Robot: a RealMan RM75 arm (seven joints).
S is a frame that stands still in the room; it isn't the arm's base.
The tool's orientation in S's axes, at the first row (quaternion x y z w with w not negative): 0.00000 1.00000 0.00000 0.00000
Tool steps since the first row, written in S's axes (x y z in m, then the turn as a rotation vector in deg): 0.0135 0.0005 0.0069 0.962 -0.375 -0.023; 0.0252 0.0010 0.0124 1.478 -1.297 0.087; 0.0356 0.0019 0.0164 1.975 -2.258 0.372; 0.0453 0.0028 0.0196 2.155 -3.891 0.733; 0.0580 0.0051 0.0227 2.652 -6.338 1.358; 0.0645 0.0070 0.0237 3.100 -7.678 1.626; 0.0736 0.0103 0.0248 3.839 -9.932 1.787; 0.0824 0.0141 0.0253 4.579 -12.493 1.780; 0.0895 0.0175 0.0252 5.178 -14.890 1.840; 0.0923 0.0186 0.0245 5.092 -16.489 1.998
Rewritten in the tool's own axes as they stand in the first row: -0.0135 0.0005 -0.0069 -0.962 -0.375 0.023; -0.0252 0.0010 -0.0124 -1.478 -1.297 -0.087; -0.0356 0.0019 -0.0164 -1.975 -2.258 -0.372; -0.0453 0.0028 -0.0196 -2.155 -3.891 -0.733; -0.0580 0.0051 -0.0227 -2.652 -6.338 -1.358; -0.0645 0.0070 -0.0237 -3.100 -7.678 -1.626; -0.0736 0.0103 -0.0248 -3.839 -9.932 -1.787; -0.0824 0.0141 -0.0253 -4.579 -12.493 -1.780; -0.0895 0.0175 -0.0252 -5.178 -14.890 -1.840; -0.0923 0.0186 -0.0245 -5.092 -16.489 -1.998
